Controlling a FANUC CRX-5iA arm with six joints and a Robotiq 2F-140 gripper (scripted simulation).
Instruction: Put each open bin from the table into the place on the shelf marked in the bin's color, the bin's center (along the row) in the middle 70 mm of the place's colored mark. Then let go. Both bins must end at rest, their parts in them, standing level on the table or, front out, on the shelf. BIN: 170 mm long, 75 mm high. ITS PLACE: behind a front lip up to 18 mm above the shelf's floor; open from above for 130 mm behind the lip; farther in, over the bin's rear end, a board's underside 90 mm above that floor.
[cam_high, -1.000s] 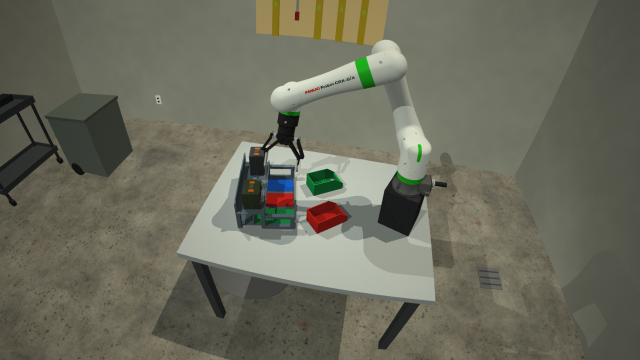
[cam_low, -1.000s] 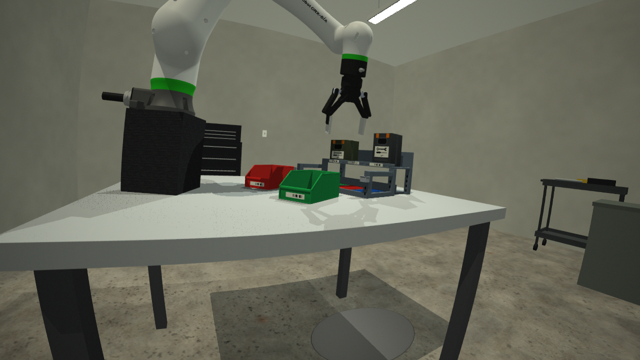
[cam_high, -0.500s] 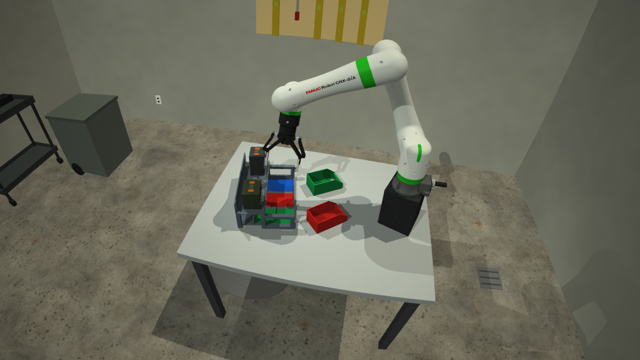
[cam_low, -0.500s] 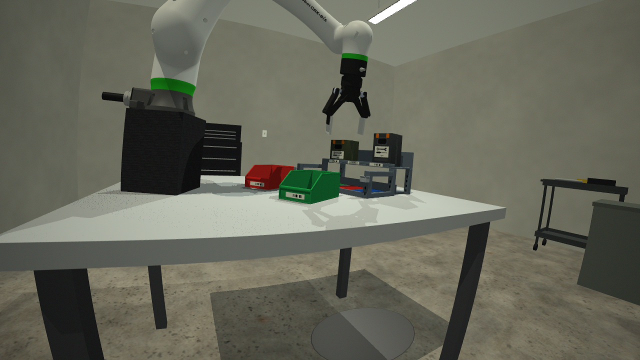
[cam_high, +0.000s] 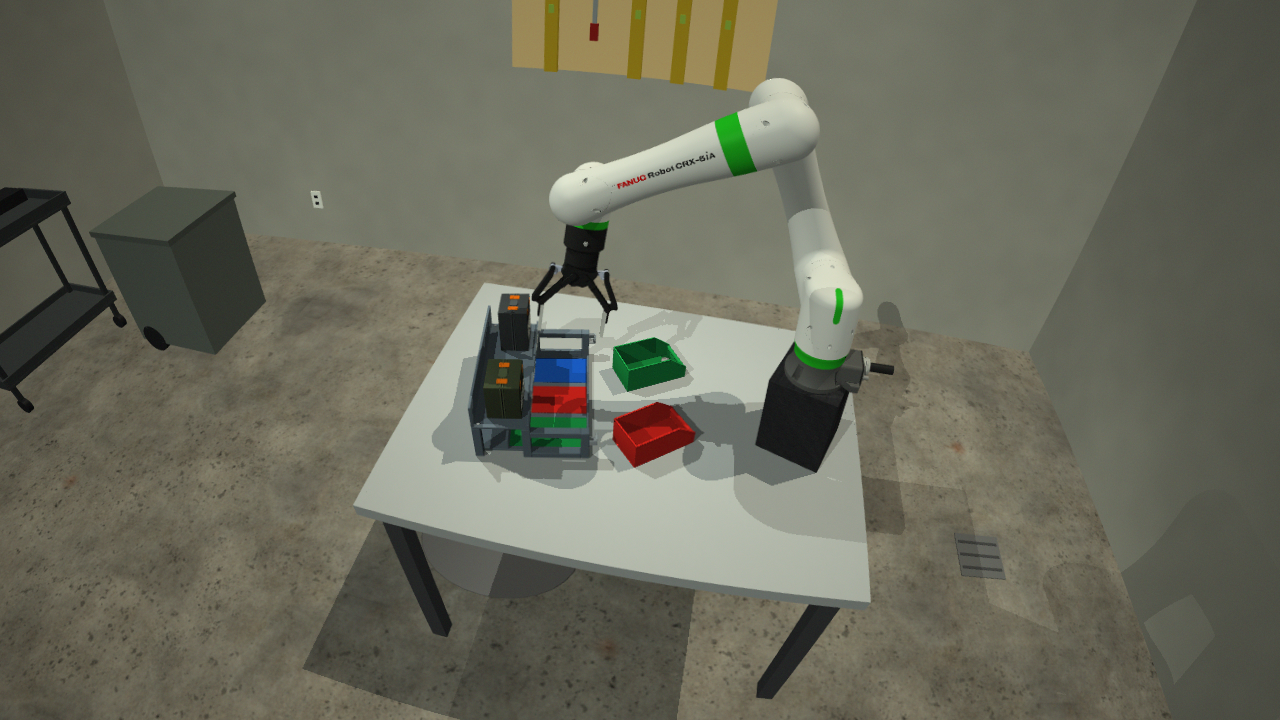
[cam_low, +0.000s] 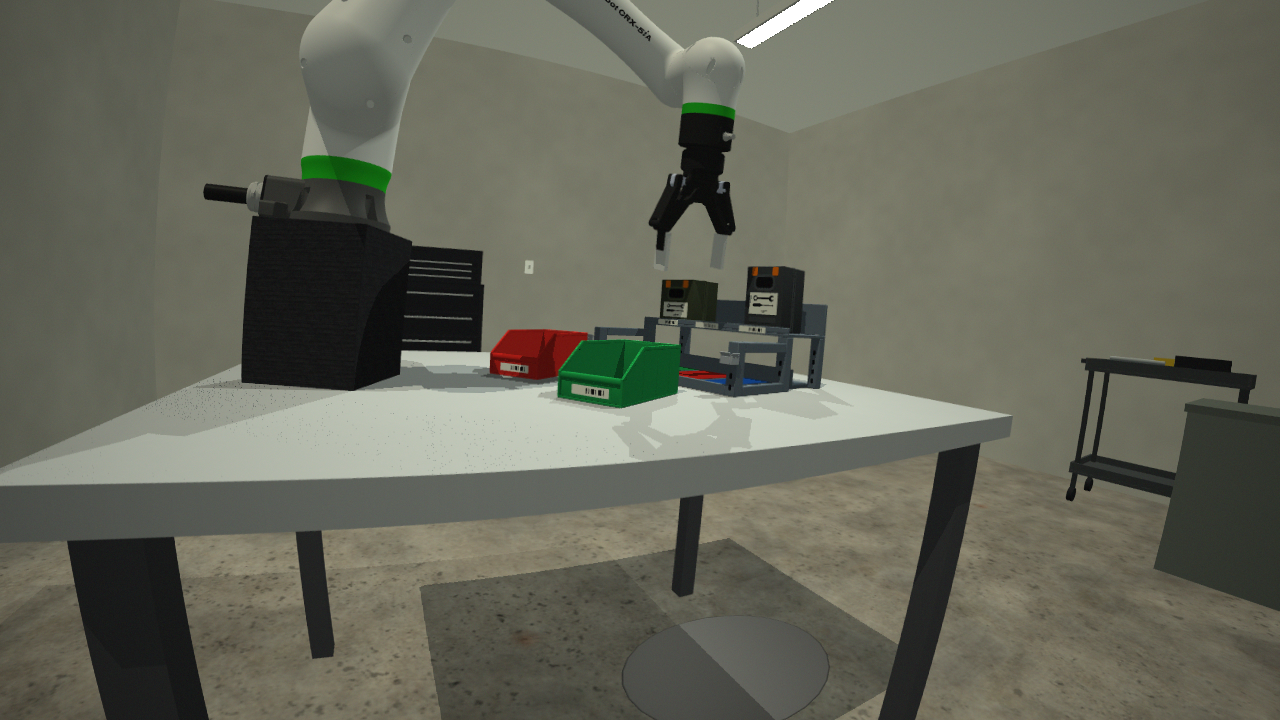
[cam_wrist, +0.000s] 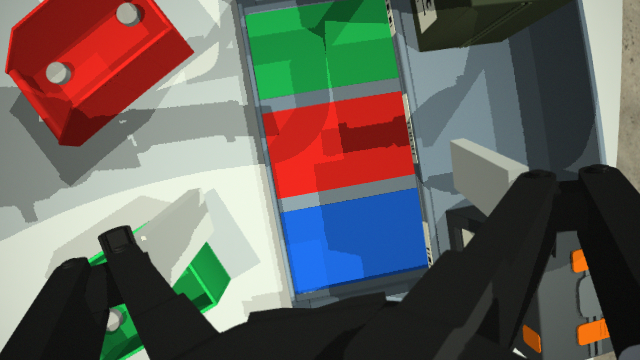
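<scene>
Now: hand 180 mm past the green bin, 180 mm above it and 130 mm to the left of it. From my hand the other things lie so: red bin: 240 mm behind, 180 mm below, 110 mm to the left.
</scene>
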